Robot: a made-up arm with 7 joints. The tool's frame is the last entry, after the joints. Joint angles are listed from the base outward.
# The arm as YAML. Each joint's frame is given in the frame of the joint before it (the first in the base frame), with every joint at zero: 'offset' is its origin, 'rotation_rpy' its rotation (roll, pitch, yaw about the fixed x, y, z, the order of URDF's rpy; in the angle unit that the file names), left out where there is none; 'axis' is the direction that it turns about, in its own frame. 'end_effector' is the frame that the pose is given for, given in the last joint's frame.
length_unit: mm
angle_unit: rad
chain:
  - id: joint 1
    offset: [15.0, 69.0, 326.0]
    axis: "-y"
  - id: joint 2
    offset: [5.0, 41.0, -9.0]
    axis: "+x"
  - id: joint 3
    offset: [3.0, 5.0, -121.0]
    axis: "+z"
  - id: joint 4
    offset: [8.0, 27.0, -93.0]
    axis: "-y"
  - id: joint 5
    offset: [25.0, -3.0, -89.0]
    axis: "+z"
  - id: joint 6
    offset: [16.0, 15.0, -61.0]
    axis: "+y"
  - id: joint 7
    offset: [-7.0, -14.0, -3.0]
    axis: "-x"
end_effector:
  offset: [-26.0, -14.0, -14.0]
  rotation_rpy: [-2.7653, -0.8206, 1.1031]
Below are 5 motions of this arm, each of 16 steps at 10 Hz.
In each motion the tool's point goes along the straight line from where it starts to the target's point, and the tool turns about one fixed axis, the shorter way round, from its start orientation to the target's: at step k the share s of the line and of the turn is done. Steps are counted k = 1, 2, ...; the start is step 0. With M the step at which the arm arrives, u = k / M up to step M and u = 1 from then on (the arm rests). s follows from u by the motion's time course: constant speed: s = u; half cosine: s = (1 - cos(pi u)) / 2; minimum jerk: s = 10 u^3 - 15 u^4 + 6 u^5.
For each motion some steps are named. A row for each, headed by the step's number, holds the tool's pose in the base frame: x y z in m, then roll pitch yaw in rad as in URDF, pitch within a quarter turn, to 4 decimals.
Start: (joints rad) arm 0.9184 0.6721 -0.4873 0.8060 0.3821 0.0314 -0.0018
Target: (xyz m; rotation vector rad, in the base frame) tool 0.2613 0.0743 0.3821 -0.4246 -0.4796 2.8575
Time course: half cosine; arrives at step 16
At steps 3, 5, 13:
3: 0.3219 0.2499 0.2639 1.0646 -0.4804 2.8504
5: 0.3128 0.2235 0.2817 0.8271 -0.3844 2.9280
13: 0.2669 0.0905 0.3712 -0.2313 0.1880 2.9199

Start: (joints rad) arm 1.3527 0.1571 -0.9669 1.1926 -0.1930 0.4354 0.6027
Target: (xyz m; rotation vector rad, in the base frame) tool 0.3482 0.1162 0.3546 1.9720 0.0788 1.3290
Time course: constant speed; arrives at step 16
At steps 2, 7, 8, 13, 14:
2: 0.3176 0.0544 0.3578 0.4329 -1.0936 2.3598
7: 0.3285 0.0765 0.3567 1.0552 -1.1637 1.6779
8: 0.3307 0.0809 0.3564 1.1891 -1.1548 1.5321
13: 0.3416 0.1030 0.3553 1.6969 -1.0155 0.9643
14: 0.3438 0.1074 0.3551 1.7631 -0.9749 0.8857

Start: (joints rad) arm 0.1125 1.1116 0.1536 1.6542 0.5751 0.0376 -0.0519
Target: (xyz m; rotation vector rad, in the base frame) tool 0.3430 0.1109 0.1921 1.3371 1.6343 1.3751
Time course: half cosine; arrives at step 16
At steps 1, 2, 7, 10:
1: 0.1996 0.2883 0.2869 0.9773 -0.3555 2.7843
2: 0.2038 0.2832 0.2842 1.0038 -0.3609 2.7570
7: 0.2565 0.2180 0.2493 1.3507 -0.3673 2.3996
10: 0.2983 0.1662 0.2217 1.6110 -0.2926 2.1309

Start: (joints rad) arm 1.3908 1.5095 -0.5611 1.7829 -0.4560 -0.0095 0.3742
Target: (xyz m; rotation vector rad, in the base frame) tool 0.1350 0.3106 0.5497 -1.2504 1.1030 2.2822
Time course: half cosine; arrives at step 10
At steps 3, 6, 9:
3: 0.1315 0.2889 0.4816 -0.1586 0.1520 -2.8214
6: 0.1335 0.3012 0.5201 0.4267 0.5859 -3.0480
9: 0.1349 0.3099 0.5476 0.9299 0.9326 -3.0069

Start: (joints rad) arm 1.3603 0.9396 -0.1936 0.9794 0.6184 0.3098 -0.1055
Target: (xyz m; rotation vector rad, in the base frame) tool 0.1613 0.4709 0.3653 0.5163 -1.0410 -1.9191
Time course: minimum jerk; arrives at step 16
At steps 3, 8, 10, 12, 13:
3: 0.2355 0.3384 0.4307 1.3840 0.1032 3.0937
8: 0.2003 0.4013 0.3997 1.2079 -0.0218 -2.6986
10: 0.1828 0.4326 0.3842 1.1027 -0.0481 -2.4475
12: 0.1694 0.4565 0.3724 1.0198 -0.0500 -2.2546
13: 0.1651 0.4641 0.3687 0.9935 -0.0472 -2.1931

